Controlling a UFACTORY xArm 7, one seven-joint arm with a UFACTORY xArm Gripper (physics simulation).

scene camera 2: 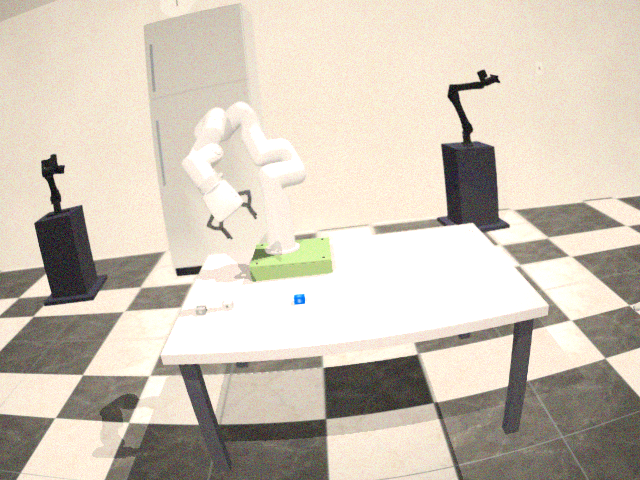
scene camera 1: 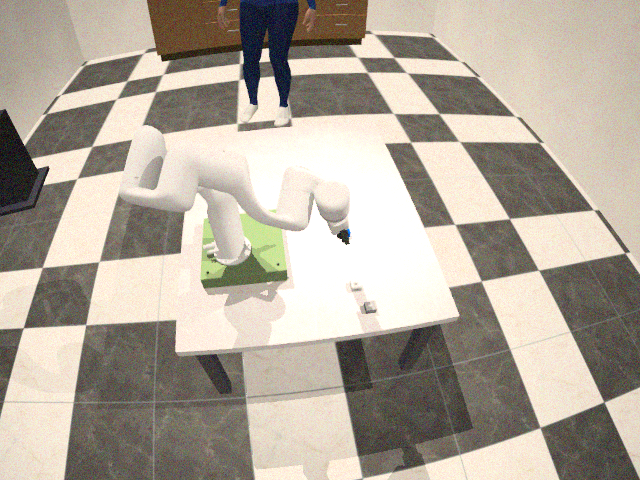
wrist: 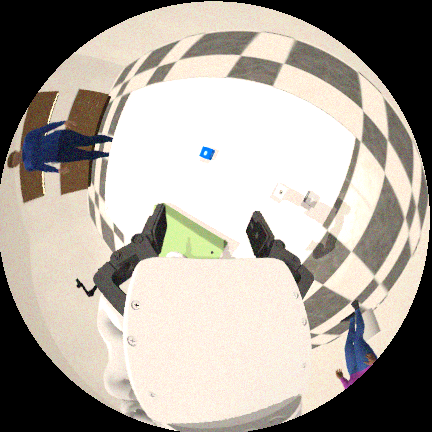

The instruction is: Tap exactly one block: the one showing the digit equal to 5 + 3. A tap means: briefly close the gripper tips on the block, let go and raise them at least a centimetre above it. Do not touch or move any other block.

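Note:
A blue block (scene camera 1: 348,232) (scene camera 2: 299,299) (wrist: 207,153) sits on the white table; in scene camera 1 the gripper partly hides it. A white block (scene camera 1: 355,285) (scene camera 2: 227,305) (wrist: 280,192) and a grey block (scene camera 1: 370,306) (scene camera 2: 201,310) (wrist: 310,199) sit near each other, apart from the blue one. The blocks carry small marks, too small and blurred to read as digits. My gripper (scene camera 1: 344,238) (scene camera 2: 242,227) (wrist: 208,217) is open and empty, tilted and well above the table. It touches no block.
The white table (scene camera 1: 310,330) (scene camera 2: 413,299) bears the green base plate (scene camera 1: 245,277) (scene camera 2: 294,267) (wrist: 192,240) of my arm. The grey block is close to a table edge. A person (scene camera 1: 268,46) stands beyond the table. Two dark pedestals (scene camera 2: 64,253) (scene camera 2: 470,180) with black arms stand behind.

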